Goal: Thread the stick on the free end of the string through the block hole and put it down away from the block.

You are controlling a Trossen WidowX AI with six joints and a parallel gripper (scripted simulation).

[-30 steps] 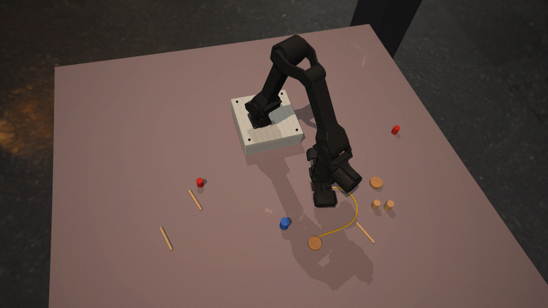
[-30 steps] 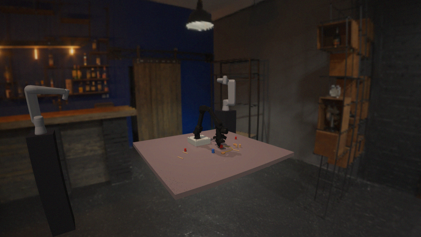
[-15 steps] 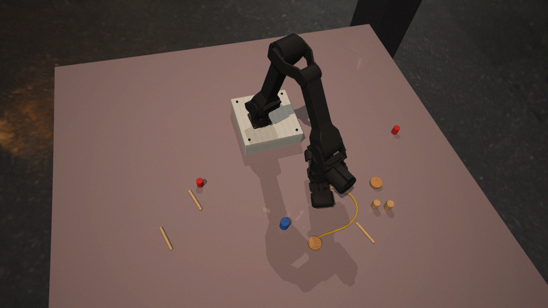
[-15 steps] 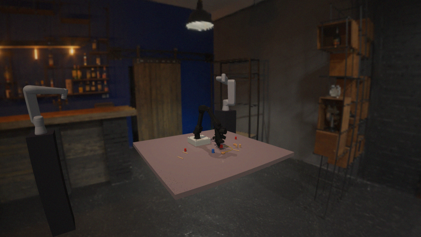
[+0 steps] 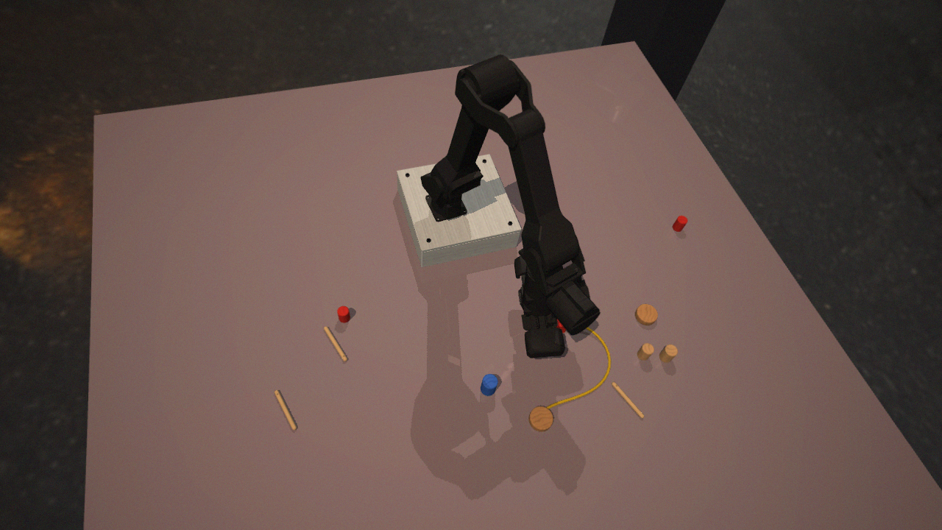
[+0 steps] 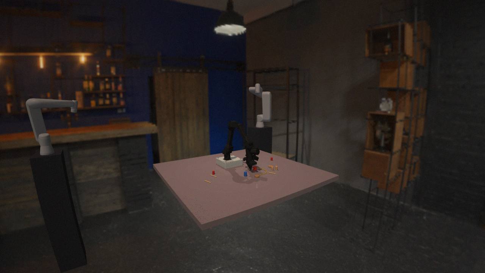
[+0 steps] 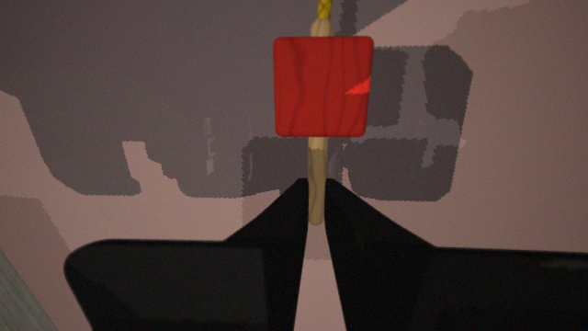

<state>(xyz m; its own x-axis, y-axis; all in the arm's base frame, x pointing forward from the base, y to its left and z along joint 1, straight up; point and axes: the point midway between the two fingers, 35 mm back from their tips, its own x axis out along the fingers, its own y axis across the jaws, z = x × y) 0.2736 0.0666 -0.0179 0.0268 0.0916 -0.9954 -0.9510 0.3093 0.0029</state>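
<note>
My gripper tip is 10 mm short of the red cube, 40 mm to the right of it and 10 mm below it. The rest, counted from my gripper tip: red cylinder: 140 mm behind, 320 mm to the right; blue cylinder: 80 mm ahead, 130 mm to the right, 10 mm above.
</note>
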